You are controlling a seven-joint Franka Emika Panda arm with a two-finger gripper.
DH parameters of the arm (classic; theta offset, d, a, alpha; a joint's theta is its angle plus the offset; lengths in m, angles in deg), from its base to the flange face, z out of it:
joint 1: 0 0.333 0 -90
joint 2: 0 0 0 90
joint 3: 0 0.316 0.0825 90
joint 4: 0 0 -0.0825 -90
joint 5: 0 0.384 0 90
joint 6: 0 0 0.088 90
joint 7: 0 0.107 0 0
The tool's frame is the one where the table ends.
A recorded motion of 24 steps. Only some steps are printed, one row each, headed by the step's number.
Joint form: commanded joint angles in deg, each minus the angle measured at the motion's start. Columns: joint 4, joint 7, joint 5, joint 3, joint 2, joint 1, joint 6.
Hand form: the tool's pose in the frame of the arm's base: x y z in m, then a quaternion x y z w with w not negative. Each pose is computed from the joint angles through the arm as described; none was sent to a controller.
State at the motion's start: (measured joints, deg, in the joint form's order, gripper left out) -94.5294 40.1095 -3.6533 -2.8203 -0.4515 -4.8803 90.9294
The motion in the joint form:
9: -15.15 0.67 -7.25 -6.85 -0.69 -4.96 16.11
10: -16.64 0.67 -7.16 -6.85 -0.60 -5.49 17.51
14: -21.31 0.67 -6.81 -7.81 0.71 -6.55 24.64
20: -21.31 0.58 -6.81 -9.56 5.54 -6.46 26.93
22: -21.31 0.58 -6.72 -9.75 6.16 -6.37 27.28
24: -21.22 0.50 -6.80 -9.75 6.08 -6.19 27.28
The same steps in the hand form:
9: 0.5154 -0.1986 0.4986 0.87550 -0.47481 0.00350 0.08969
10: 0.5127 -0.2022 0.4874 0.87438 -0.47708 0.00131 0.08861
14: 0.5081 -0.2173 0.4469 0.87049 -0.48521 0.00890 0.08213
20: 0.5136 -0.2343 0.4044 0.86554 -0.49218 -0.01262 0.09183
22: 0.5146 -0.2354 0.3989 0.86520 -0.49261 -0.01487 0.09241
24: 0.5156 -0.2339 0.4004 0.86643 -0.49044 -0.01327 0.09271

